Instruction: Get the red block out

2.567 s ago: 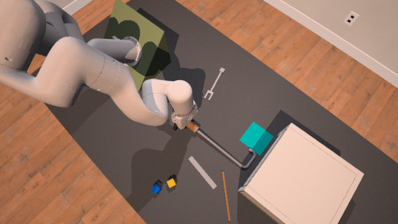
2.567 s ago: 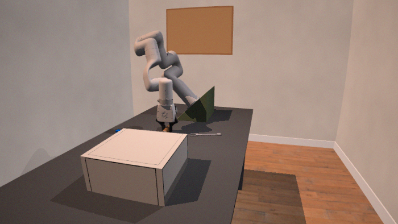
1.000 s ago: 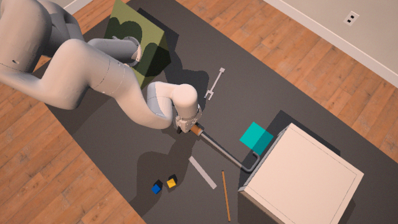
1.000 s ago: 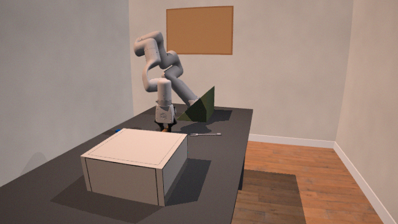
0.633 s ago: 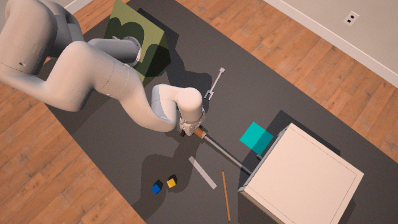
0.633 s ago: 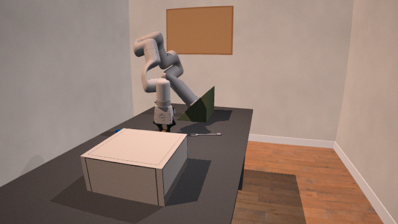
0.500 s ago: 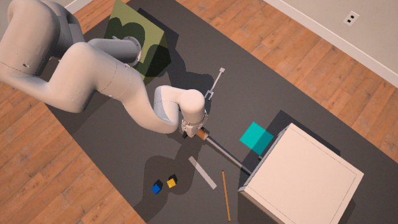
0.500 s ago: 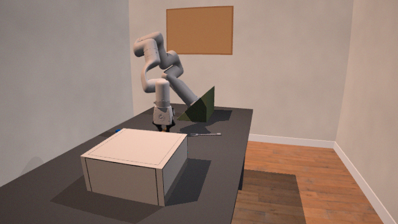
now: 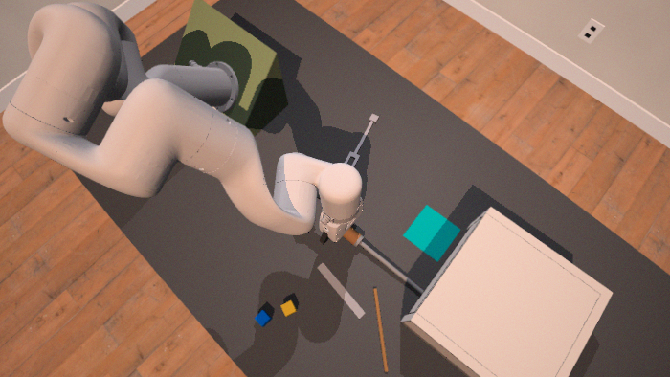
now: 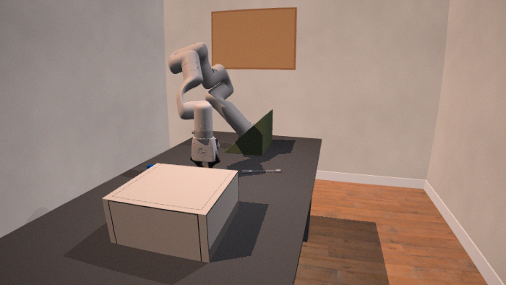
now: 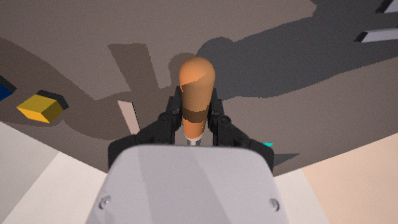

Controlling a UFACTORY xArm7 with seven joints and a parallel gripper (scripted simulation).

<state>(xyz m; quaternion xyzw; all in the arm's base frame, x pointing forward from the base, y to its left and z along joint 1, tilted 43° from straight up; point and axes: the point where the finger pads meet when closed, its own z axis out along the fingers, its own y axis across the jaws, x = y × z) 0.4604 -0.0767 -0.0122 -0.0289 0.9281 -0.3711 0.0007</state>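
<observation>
Right now my hand is 170 mm short of the teal square, 140 mm to the right of it and 20 mm above it. Also, from my hand: flat grey strip 110 mm to the right, 100 mm ahead, 20 mm below; yellow cube 220 mm to the right, 40 mm ahead, 10 mm below; hook tool 130 mm ahead, 40 mm to the left, 10 mm below.
</observation>
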